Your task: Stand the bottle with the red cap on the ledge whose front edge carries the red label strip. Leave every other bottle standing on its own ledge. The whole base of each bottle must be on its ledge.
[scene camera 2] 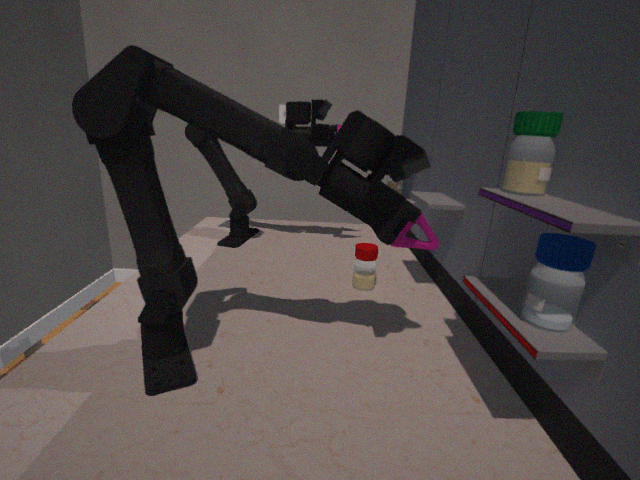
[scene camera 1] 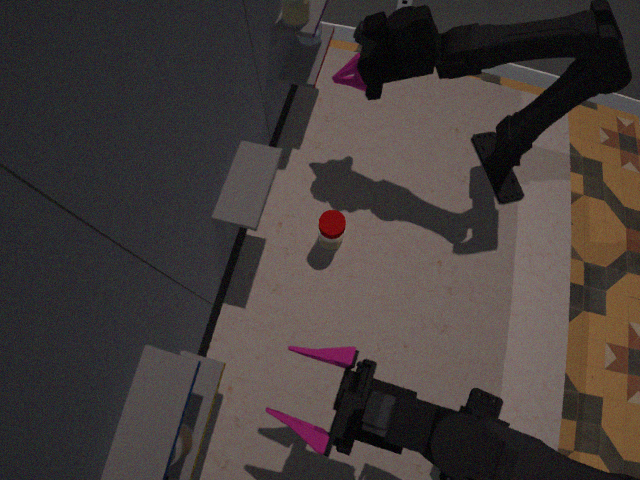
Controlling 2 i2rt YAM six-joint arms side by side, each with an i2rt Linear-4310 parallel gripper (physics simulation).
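Places are measured from the left arm's base along level axes (x right, y ahead, z up), in centimetres.
Pixels of known places: left gripper, fingertip midpoint: [scene camera 1: 277, 378]; right gripper, fingertip midpoint: [scene camera 2: 436, 246] [scene camera 1: 333, 79]; left arm's base, origin of the base link: [scene camera 2: 239, 237]; right arm's base, origin of the base link: [scene camera 2: 165, 352] [scene camera 1: 496, 167].
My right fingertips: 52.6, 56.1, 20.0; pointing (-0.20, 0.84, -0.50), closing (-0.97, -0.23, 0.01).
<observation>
For each thing: its top centre in the pictures, then the offset to it from my right fingertips, as dx, dy, dz. "spot": a spot on its surface instead. Level surfaces: height alone.
- bottle with the red cap, middle of its top: [scene camera 1: 332, 222] [scene camera 2: 367, 246] -25.7, -11.9, -9.5
- table, its level: dz -20.0
- ledge with the red strip, surface spot: [scene camera 2: 568, 347] spot: +18.5, +12.3, -4.2
- blue-capped bottle, middle of its top: [scene camera 2: 567, 239] +13.1, +11.9, +6.3
- green-capped bottle, middle of its top: [scene camera 2: 539, 112] +3.0, +9.7, +20.3
- purple-strip ledge, middle of its top: [scene camera 2: 547, 202] +9.3, +10.5, +9.8
- bare ledge, middle of its top: [scene camera 1: 247, 181] [scene camera 2: 435, 197] -29.9, +2.8, +2.8
- blue-strip ledge, middle of its top: [scene camera 1: 146, 427] -69.1, -4.9, +9.8
- yellow-strip ledge, surface spot: [scene camera 1: 209, 367] spot: -60.3, -5.0, -4.2
The bottle with the red cap [scene camera 1: 331, 227] [scene camera 2: 364, 268] stands upright on the table [scene camera 1: 413, 310] [scene camera 2: 330, 413]. The ledge with the red strip [scene camera 2: 568, 347] is low on the wall; its red strip [scene camera 1: 324, 55] also shows in scene camera 1. A blue-capped bottle [scene camera 2: 555, 291] stands on that ledge, back from the strip. A green-capped bottle [scene camera 1: 295, 12] [scene camera 2: 529, 160] stands on the purple-strip ledge [scene camera 2: 599, 215] above. My right gripper [scene camera 1: 336, 78] [scene camera 2: 435, 244] is shut and empty, above the table in front of the red-strip ledge. My left gripper [scene camera 1: 277, 378] is open and empty, mostly hidden in scene camera 2.
A bare ledge [scene camera 1: 248, 183] [scene camera 2: 439, 200] juts from the wall between the two ledge groups. At the lower left of scene camera 1, a blue-strip ledge [scene camera 1: 147, 397] overhangs a yellow-strip ledge [scene camera 1: 209, 367]; a bottle [scene camera 1: 184, 443] partly shows there. A dark strip [scene camera 1: 222, 294] [scene camera 2: 506, 356] runs along the table's wall edge.
</observation>
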